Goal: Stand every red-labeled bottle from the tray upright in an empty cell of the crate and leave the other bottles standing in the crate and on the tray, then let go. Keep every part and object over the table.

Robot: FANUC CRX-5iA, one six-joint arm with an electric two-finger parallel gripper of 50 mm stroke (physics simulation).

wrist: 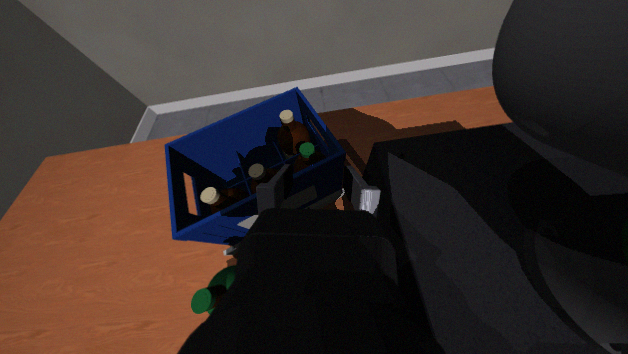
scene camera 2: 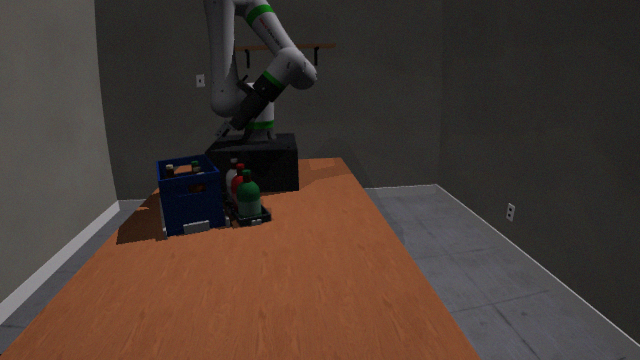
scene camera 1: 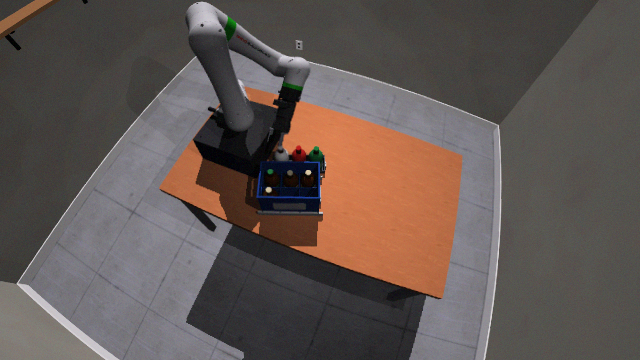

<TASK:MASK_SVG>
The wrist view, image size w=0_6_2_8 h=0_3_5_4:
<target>gripper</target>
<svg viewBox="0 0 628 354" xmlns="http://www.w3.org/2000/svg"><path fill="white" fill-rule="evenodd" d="M177 353L446 354L442 346L425 330L398 287L395 249L377 222L381 192L377 186L369 186L353 166L344 166L343 188L348 201L352 202L355 210L280 208L293 186L292 164L285 164L268 183L260 183L256 187L258 218L239 244L235 279L206 321L201 323L189 335Z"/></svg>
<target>green bottle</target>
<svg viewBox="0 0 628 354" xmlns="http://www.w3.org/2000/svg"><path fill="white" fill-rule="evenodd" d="M236 265L220 270L211 279L206 288L199 289L193 295L191 309L194 313L201 314L207 311L209 315L234 281Z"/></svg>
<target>cream-capped brown bottle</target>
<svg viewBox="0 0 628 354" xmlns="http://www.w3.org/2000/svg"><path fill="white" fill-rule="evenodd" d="M284 110L279 115L283 125L278 131L277 139L286 159L299 154L299 147L303 143L311 143L306 126L294 120L292 111Z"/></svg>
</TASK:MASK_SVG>
